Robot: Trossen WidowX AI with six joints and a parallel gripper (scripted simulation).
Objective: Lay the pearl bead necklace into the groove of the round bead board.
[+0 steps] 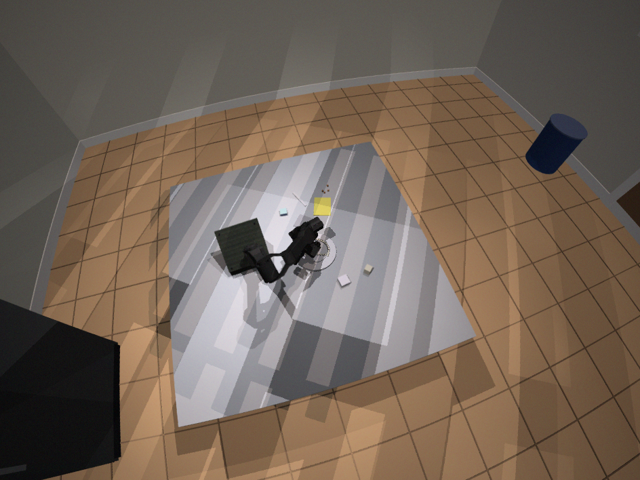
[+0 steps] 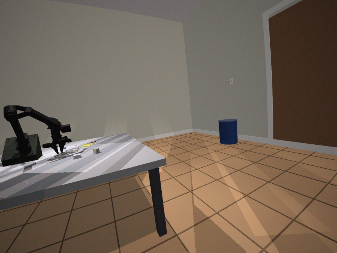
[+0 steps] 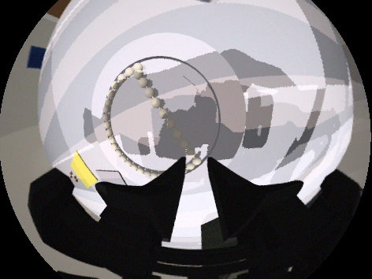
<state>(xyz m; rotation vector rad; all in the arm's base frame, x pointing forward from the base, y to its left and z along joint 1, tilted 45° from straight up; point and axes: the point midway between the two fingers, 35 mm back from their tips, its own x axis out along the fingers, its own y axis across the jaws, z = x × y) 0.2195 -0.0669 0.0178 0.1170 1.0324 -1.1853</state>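
My gripper tip is 60 mm short of the round bead board and 10 mm above it. Also, from my gripper tip: grey card (180 mm to the left, 70 mm ahead, 10 mm below); blue block (280 mm to the left, 10 mm below, 10 mm behind); white block (200 mm to the right, 130 mm ahead).
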